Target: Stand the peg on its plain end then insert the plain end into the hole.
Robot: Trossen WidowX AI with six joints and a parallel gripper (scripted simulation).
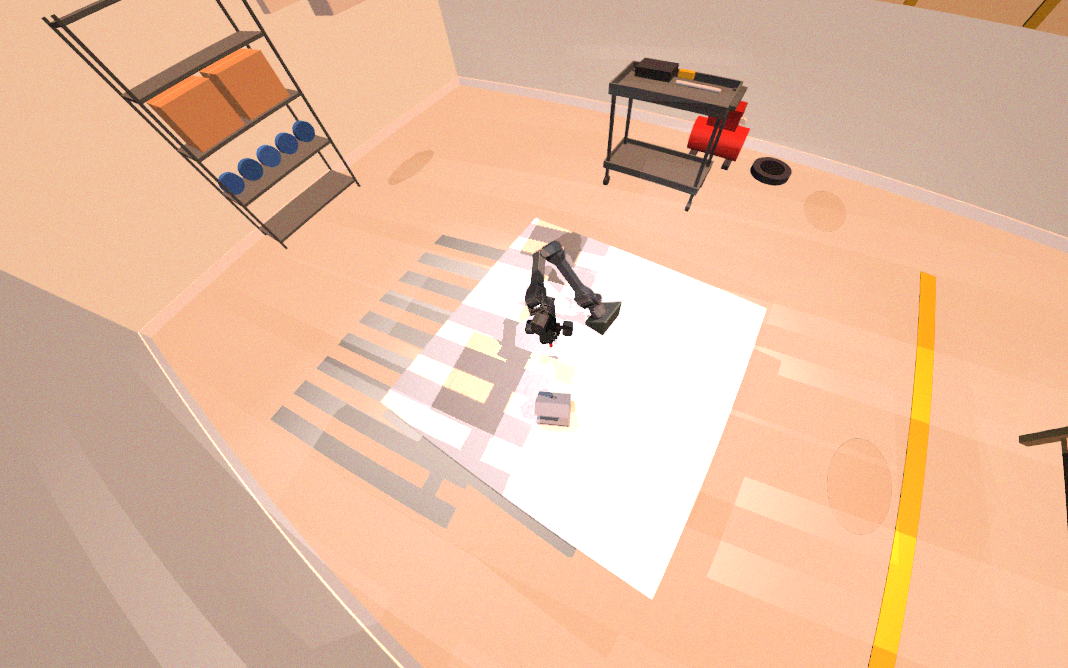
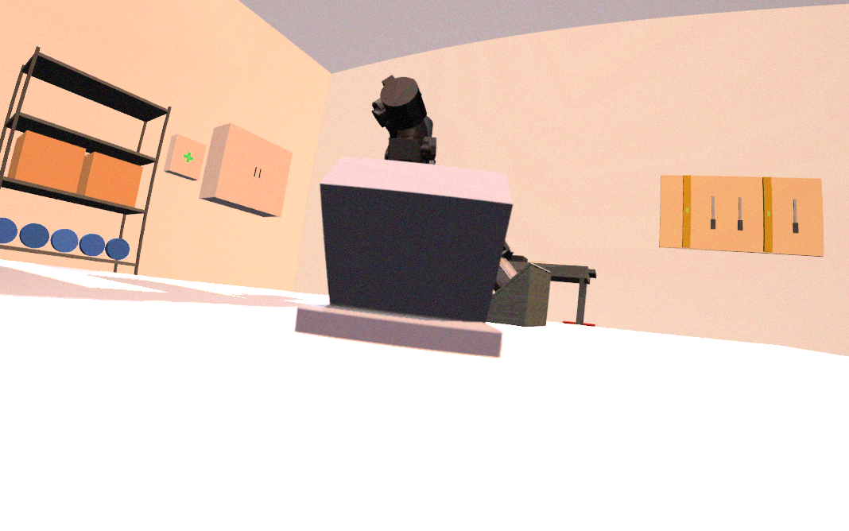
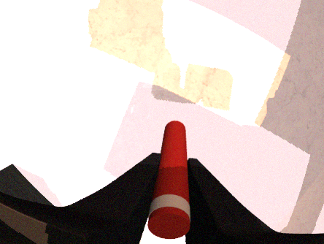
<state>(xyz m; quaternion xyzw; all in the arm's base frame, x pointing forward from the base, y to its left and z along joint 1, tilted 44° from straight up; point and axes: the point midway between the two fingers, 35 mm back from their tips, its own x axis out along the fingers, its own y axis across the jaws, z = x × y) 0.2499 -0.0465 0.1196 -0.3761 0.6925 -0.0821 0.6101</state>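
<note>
Right now the grey sloped panel is 22 cm ahead of my gripper tip, 14 cm to the left of it and 4 cm below it. The rest, counted from my gripper tip: red peg (2 cm above).
</note>
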